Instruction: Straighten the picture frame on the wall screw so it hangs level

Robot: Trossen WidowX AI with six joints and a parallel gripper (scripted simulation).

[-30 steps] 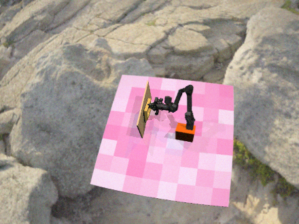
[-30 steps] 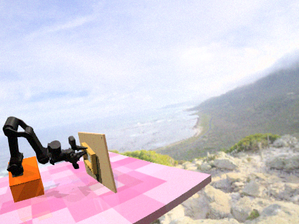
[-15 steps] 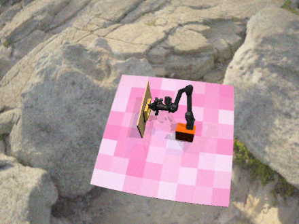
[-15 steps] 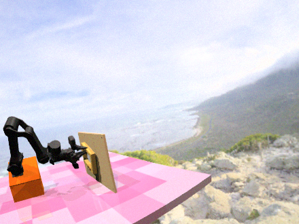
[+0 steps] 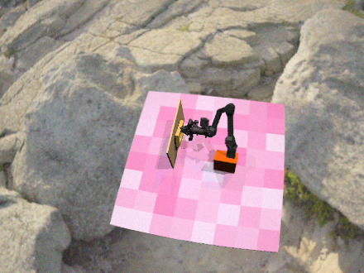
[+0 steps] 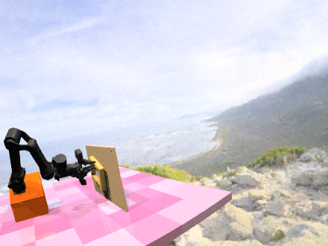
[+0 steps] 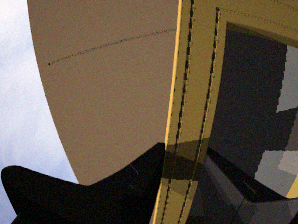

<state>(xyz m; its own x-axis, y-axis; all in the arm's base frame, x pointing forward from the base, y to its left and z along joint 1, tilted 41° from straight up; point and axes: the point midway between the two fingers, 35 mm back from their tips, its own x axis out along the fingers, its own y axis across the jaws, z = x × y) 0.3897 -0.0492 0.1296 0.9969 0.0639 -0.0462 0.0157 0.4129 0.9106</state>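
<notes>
Now: gripper tip 50 mm above the picture frame, 10 mm to the right of it and 10 mm short of it. From my gripper tip the other things lie so: brown wall board (60 mm below, 20 mm to the left, 20 mm ahead).
</notes>
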